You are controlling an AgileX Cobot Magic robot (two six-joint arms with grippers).
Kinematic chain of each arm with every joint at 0, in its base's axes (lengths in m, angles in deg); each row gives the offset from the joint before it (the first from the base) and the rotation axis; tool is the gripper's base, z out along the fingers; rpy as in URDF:
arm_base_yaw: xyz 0 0 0.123 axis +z
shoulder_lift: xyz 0 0 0 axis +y
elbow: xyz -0.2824 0 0.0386 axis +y
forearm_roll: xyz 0.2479 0 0.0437 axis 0.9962 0 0.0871
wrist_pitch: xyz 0 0 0 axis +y
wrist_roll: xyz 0.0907 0 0.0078 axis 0.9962 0 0.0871
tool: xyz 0 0 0 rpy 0 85 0
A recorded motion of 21 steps. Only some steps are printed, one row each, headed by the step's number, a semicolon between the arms.
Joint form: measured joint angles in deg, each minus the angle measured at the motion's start. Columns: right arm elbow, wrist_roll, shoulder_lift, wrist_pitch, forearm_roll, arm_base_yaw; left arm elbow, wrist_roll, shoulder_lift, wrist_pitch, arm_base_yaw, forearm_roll.
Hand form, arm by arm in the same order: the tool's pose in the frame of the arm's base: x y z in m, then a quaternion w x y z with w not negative. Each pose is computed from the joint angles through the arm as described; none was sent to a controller.
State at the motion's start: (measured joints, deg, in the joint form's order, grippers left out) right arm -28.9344 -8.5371 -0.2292 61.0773 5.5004 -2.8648; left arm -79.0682 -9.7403 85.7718 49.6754 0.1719 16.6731
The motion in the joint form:
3: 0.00 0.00 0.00 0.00 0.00 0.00; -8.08 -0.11 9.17 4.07 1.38 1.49
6: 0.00 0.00 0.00 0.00 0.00 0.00; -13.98 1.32 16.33 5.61 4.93 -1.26
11: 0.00 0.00 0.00 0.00 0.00 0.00; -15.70 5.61 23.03 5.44 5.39 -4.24
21: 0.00 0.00 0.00 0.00 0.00 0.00; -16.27 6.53 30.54 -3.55 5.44 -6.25
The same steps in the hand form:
3: -0.0061 0.0080 0.2784 0.52471 -0.04431 0.85011 -0.00421; 0.3638 0.0328 0.3383 0.29428 -0.04144 0.94623 0.12781
6: -0.0061 0.0080 0.2784 0.52471 -0.04431 0.85011 -0.00421; 0.3918 0.0550 0.3195 0.26555 -0.06831 0.95430 0.11886
11: -0.0061 0.0080 0.2784 0.52471 -0.04431 0.85011 -0.00421; 0.4150 0.0566 0.2799 0.22110 -0.04150 0.96889 0.10320
21: -0.0061 0.0080 0.2784 0.52471 -0.04431 0.85011 -0.00421; 0.4464 0.0558 0.2316 0.23838 -0.02915 0.96711 0.08374

